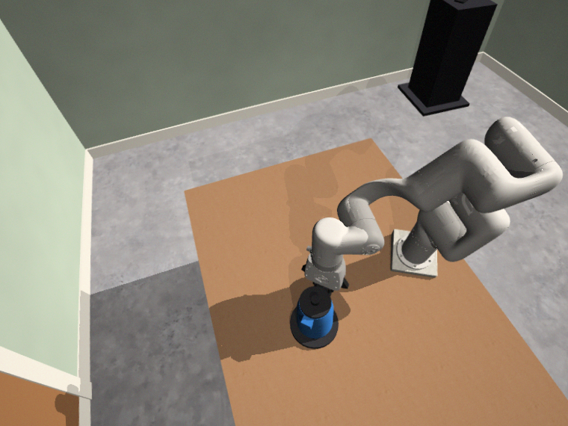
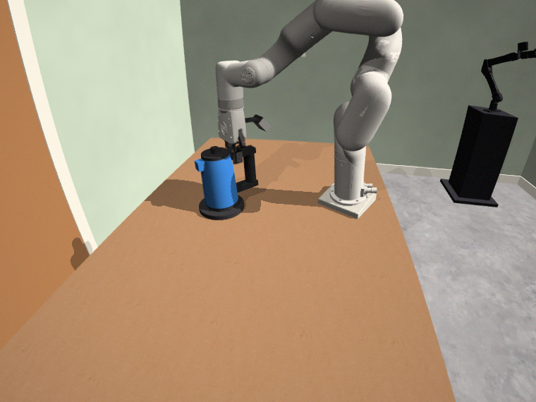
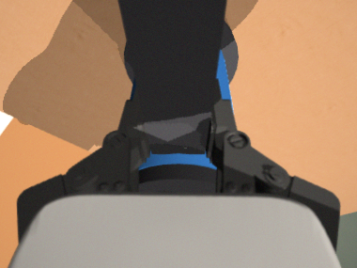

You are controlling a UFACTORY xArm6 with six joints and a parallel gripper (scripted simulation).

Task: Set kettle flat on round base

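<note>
My gripper is now 5 cm above the blue kettle, 2 cm to the right of it and 2 cm short of it. Round my hand: round black base 16 cm below, 5 cm to the left, 4 cm ahead.
</note>
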